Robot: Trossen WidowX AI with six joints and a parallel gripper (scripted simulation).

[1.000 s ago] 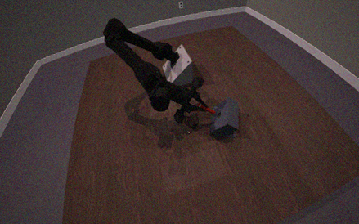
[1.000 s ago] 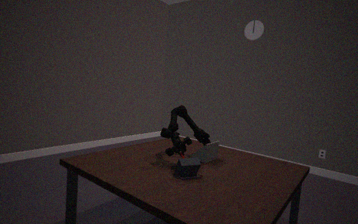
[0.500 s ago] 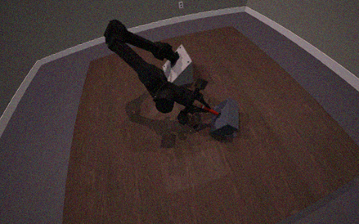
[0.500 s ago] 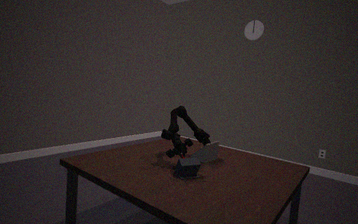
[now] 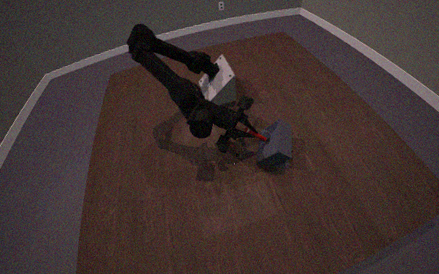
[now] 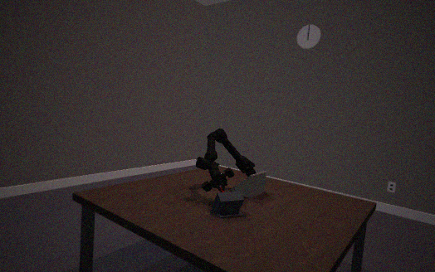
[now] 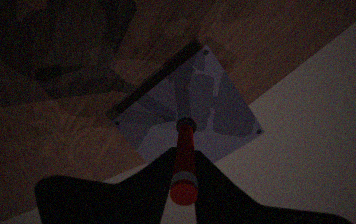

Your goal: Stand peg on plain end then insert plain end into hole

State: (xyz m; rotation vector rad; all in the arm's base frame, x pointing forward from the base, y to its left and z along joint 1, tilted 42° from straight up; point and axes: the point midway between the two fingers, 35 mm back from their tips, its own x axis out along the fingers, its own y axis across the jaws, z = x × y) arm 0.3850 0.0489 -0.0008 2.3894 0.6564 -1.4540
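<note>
The grey sloped panel is 30 mm ahead of my gripper tip, 60 mm to the left of it and 40 mm below it. From my gripper tip the other things lie so: red peg (10 mm behind, 10 mm to the right, 10 mm above).
</note>
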